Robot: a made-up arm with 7 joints.
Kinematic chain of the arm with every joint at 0, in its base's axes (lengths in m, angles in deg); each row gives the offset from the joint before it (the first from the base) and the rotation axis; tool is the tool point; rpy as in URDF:
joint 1: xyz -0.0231 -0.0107 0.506 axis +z
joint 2: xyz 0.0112 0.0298 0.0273 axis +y
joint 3: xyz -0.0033 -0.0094 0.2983 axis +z
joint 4: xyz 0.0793 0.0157 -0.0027 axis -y
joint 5: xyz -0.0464 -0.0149 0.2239 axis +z
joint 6: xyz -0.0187 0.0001 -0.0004 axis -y
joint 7: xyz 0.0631 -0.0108 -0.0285 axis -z
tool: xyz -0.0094 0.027 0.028 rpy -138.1 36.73 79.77
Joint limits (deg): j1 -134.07..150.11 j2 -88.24..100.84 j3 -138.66..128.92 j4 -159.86..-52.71 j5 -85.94..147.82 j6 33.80..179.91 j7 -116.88..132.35
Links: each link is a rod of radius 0.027 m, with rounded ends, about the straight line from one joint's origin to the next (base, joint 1, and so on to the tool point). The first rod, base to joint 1, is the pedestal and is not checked.
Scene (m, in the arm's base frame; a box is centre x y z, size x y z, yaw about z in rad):
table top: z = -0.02
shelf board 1: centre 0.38 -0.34 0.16 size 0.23 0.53 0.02 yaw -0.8
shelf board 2: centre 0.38 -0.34 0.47 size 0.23 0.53 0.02 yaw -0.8
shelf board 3: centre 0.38 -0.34 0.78 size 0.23 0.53 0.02 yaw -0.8
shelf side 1: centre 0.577 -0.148 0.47 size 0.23 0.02 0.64 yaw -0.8
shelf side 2: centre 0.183 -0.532 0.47 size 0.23 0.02 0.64 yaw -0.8
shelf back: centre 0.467 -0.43 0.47 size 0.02 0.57 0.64 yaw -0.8
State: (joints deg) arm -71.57 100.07 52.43 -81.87 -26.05 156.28 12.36
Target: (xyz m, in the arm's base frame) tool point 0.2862 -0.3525 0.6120
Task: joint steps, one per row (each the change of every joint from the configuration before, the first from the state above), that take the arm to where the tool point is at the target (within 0.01 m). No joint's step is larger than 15 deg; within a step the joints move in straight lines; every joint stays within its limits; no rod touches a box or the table.
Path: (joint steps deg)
1: -11.67 0.15 4.74 -14.91 8.98 4.73 -9.04
2: -11.67 0.16 4.75 -14.91 8.97 4.72 -9.04
3: -11.66 0.15 4.74 -14.92 8.98 4.73 -9.03
4: -11.67 0.16 4.75 -14.91 8.98 4.72 -9.04
5: -11.67 0.15 4.74 -14.91 8.97 4.73 -9.04
6: 2.97 -4.75 1.86 1.36 -14.05 -2.53 7.56
7: 2.97 -4.76 1.85 1.36 -14.05 -2.53 7.56
8: 2.97 -4.75 1.86 1.36 -14.05 -2.53 7.56
9: 2.97 -4.76 1.86 1.36 -14.06 -2.53 7.56
10: 2.97 -4.75 1.85 1.36 -14.05 -2.53 7.56
11: 5.24 -0.17 -1.47 12.19 3.66 -0.62 1.06
12: 5.24 -0.16 -1.47 12.20 3.66 -0.61 1.07
13: 5.24 -0.16 -1.47 12.19 3.66 -0.61 1.07

